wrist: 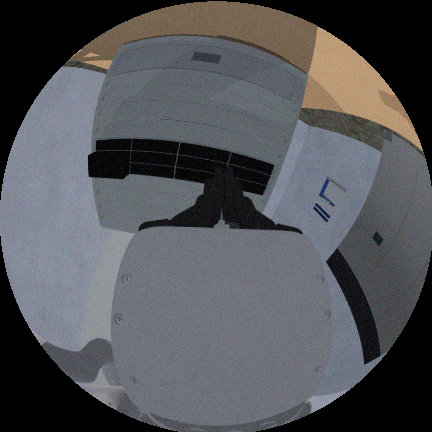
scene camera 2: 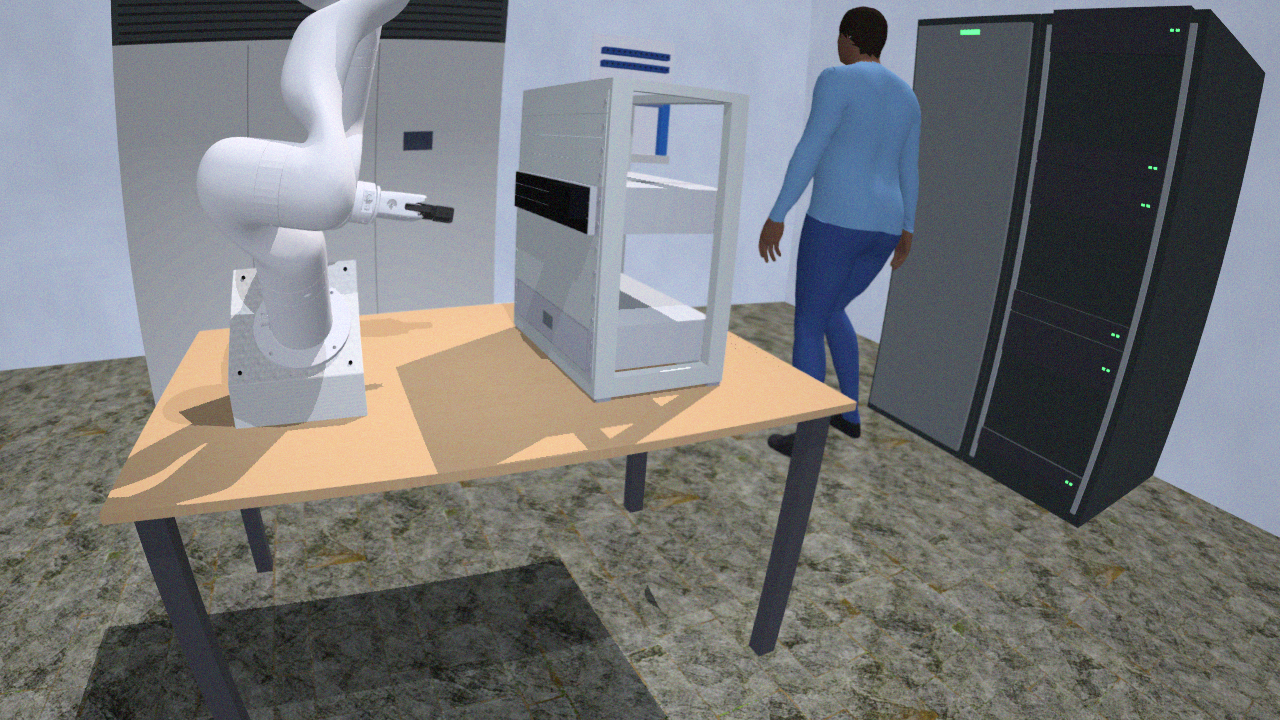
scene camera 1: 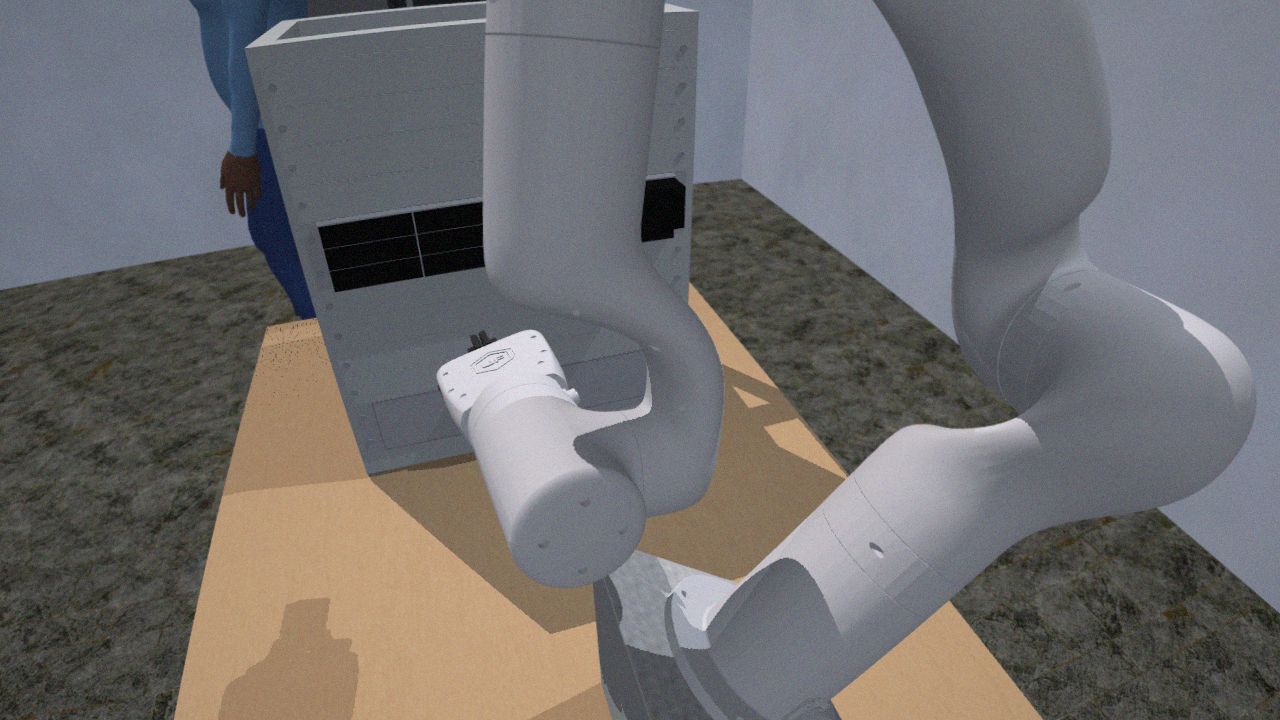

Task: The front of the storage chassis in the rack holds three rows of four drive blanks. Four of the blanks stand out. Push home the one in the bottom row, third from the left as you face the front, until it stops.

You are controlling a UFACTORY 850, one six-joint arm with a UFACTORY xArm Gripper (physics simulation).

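The black chassis front [scene camera 1: 375,255] [scene camera 2: 552,202] [wrist: 155,166] crosses the grey rack [scene camera 1: 393,143] [scene camera 2: 603,268] [wrist: 150,200]. The wrist view is upside down, so the bottom row is uppermost there. The bottom-row blank third from the left [wrist: 155,146] shows second from the left; in scene camera 1 the arm hides it. How far it stands out is hard to tell. A black block stands out clearly at the chassis's right end. My gripper [scene camera 1: 481,340] [scene camera 2: 443,213] [wrist: 221,179] is shut and empty, apart from the rack. In the wrist view its tips overlap the first and second columns from the left.
The rack stands on the wooden table [scene camera 1: 268,528] [scene camera 2: 447,447] in front of the arm base [scene camera 2: 295,394]. A person in blue [scene camera 1: 237,89] [scene camera 2: 863,152] stands behind it. A dark server cabinet [scene camera 2: 1109,268] stands farther right in scene camera 2.
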